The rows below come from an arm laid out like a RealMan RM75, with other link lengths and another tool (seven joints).
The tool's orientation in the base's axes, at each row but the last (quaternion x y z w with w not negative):
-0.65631 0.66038 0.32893 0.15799
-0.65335 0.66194 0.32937 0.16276
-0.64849 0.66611 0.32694 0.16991
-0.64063 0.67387 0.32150 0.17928
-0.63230 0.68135 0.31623 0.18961
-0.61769 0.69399 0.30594 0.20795
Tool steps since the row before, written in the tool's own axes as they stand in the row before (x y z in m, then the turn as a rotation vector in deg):
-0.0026 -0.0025 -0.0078 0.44 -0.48 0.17
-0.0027 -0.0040 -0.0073 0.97 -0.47 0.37
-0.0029 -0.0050 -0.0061 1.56 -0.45 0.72
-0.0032 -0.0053 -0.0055 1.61 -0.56 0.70
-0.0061 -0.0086 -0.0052 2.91 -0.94 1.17
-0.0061 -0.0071 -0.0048 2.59 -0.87 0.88
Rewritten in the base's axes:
0.0044 -0.0028 0.0068 0.39 -0.19 -0.52
0.0057 -0.0024 0.0062 0.29 -0.46 -1.00
0.0064 -0.0015 0.0053 0.14 -0.68 -1.64
0.0065 -0.0011 0.0050 0.24 -0.72 -1.68
0.0100 0.0010 0.0062 0.38 -1.37 -2.95
0.0083 0.0008 0.0064 0.39 -1.33 -2.51

